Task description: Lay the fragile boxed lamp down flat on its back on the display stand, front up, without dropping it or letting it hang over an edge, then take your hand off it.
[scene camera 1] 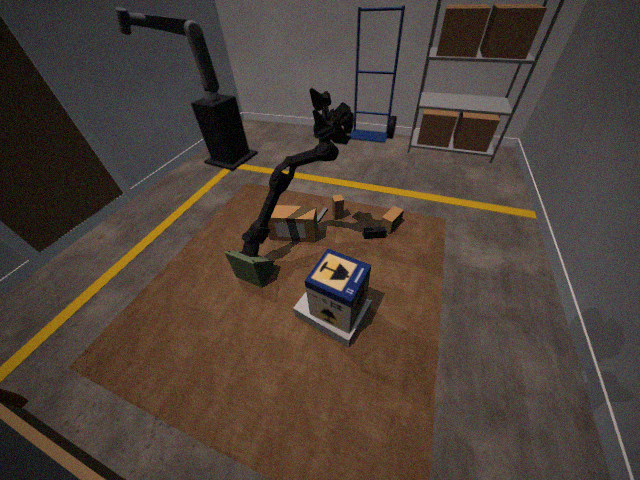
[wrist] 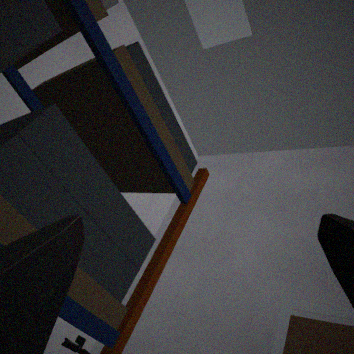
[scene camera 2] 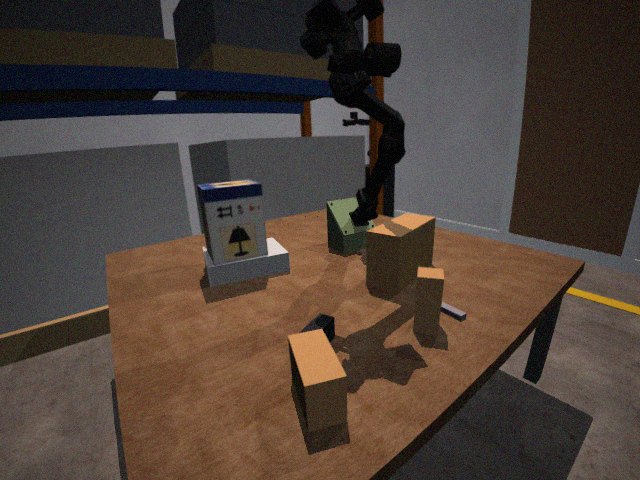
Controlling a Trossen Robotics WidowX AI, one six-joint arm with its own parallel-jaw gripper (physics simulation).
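Places are measured from the arm's base along level axes (x ahead, y left, z up), in millimetres.
Where they show: gripper, between the fingertips: [scene camera 1: 312, 99] [wrist: 203, 226]; arm's base, origin of its link: [scene camera 1: 249, 254] [scene camera 2: 358, 218].
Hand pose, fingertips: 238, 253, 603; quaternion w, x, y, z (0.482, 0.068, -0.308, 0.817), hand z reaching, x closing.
Things, the pixels of their top centre, and the offset from my fingertips, as dx, dy, dz.
- larger cardboard box, centre of its top: [scene camera 2: 403, 223] [scene camera 1: 290, 211] -194, +35, -553
- black block, centre of its top: [scene camera 2: 313, 328] [scene camera 1: 375, 229] +199, +212, -663
- grey bar, centre of its top: [scene camera 2: 440, 303] -134, +239, -701
The boxed lamp [scene camera 1: 336, 311] [scene camera 2: 235, 219], a white carton with a blue top band and yellow lamp panels, stands upright on the display stand [scene camera 1: 320, 325] [scene camera 2: 249, 269]. The stand is a low white block; some of its top shows bare beside the carton. In scene camera 2, a side with an upright lamp picture faces the view. My gripper [scene camera 1: 313, 104] [wrist: 203, 226] is open and empty, raised high behind and well away from the carton, with its fingers turned upward. The wrist view shows both dark fingers wide apart, but neither carton nor stand.
The arm rises from a green wedge base [scene camera 1: 250, 268] [scene camera 2: 343, 237]. Beside it stands a larger cardboard box [scene camera 1: 305, 229] [scene camera 2: 398, 260]. Two small brown boxes [scene camera 1: 337, 206] [scene camera 2: 429, 304], [scene camera 1: 392, 218] [scene camera 2: 317, 361], a black block [scene camera 1: 374, 233] [scene camera 2: 325, 328] and a grey bar [scene camera 2: 453, 311] are on the table.
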